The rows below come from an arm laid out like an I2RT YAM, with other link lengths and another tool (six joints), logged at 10 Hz.
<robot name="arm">
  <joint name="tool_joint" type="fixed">
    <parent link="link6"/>
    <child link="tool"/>
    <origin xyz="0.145 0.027 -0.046" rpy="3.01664 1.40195 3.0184"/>
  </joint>
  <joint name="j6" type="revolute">
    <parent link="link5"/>
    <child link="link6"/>
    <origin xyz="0.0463 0 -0.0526"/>
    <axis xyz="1 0 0"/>
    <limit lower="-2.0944" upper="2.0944"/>
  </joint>
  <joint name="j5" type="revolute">
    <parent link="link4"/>
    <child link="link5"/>
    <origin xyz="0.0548 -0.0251 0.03"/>
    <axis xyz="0 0 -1"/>
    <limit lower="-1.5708" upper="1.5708"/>
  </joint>
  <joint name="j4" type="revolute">
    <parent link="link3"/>
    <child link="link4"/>
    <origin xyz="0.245 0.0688 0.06"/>
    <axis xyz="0 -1 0"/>
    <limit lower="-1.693" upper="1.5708"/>
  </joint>
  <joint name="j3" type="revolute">
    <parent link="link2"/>
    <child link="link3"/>
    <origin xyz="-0.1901 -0.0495 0"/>
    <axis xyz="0 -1 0"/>
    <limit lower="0" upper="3.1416"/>
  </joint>
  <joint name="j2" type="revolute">
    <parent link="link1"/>
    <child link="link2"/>
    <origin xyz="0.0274 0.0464 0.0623"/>
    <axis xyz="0 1 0"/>
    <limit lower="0" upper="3.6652"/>
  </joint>
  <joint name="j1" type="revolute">
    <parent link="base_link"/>
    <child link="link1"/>
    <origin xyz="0 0 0.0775"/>
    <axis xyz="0 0 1"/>
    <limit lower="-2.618" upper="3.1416"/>
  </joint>
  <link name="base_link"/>
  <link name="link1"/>
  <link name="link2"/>
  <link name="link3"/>
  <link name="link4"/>
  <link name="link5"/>
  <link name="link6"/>
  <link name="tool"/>
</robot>
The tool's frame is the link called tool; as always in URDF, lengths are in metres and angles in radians.
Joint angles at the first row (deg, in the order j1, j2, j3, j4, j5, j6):
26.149 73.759 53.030 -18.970 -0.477 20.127
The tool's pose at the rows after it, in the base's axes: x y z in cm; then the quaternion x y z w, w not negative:
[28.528 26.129 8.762 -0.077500 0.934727 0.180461 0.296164]
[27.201 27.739 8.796 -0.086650 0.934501 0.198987 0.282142]
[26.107 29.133 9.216 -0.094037 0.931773 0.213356 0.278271]
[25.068 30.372 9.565 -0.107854 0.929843 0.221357 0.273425]
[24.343 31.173 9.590 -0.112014 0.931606 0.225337 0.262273]
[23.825 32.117 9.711 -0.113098 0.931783 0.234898 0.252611]
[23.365 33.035 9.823 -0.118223 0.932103 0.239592 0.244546]
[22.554 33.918 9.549 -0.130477 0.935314 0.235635 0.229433]
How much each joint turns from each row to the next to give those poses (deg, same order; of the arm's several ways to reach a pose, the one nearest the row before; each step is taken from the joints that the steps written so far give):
3.889 1.049 0.482 -0.412 0.172 1.012
2.497 0.601 0.452 -0.274 -0.919 1.971
2.559 -0.119 0.329 0.074 0.070 1.735
2.428 0.515 1.082 -0.476 0.131 0.705
1.513 1.218 1.420 -1.045 -0.022 1.070
1.219 1.412 1.378 -0.257 -0.490 1.414
1.328 1.761 1.887 -0.546 -0.146 0.810
1.753 2.612 2.649 -1.715 0.063 0.203

